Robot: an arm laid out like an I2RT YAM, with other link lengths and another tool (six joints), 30 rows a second.
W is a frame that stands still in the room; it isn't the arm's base.
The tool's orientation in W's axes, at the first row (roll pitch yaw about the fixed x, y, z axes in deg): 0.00 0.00 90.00
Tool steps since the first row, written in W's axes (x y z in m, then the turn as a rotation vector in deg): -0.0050 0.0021 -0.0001 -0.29 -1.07 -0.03; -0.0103 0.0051 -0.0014 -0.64 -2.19 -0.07; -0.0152 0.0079 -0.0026 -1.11 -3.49 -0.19; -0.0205 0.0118 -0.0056 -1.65 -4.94 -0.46; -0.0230 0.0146 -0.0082 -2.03 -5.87 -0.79; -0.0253 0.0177 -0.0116 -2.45 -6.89 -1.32; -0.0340 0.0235 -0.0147 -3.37 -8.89 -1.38; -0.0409 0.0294 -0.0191 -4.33 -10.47 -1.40; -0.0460 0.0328 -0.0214 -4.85 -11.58 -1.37; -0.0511 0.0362 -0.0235 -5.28 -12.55 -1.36; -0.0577 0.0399 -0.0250 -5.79 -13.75 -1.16
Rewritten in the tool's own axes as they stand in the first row. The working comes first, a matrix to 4 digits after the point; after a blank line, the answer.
The tool's axes in the first row as the columns of a matrix, in W's axes (used below as rounded here):
0.0000 -1.0000 0.0000
1.0000 0.0000 0.0000
0.0000 0.0000 1.0000

0.0021 0.0050 -0.0001 -1.07 0.29 -0.03; 0.0051 0.0103 -0.0014 -2.19 0.64 -0.07; 0.0079 0.0152 -0.0026 -3.49 1.11 -0.19; 0.0118 0.0205 -0.0056 -4.94 1.65 -0.46; 0.0146 0.0230 -0.0082 -5.87 2.03 -0.79; 0.0177 0.0253 -0.0116 -6.89 2.45 -1.32; 0.0235 0.0340 -0.0147 -8.89 3.37 -1.38; 0.0294 0.0409 -0.0191 -10.47 4.33 -1.40; 0.0328 0.0460 -0.0214 -11.58 4.85 -1.37; 0.0362 0.0511 -0.0235 -12.55 5.28 -1.36; 0.0399 0.0577 -0.0250 -13.75 5.79 -1.16
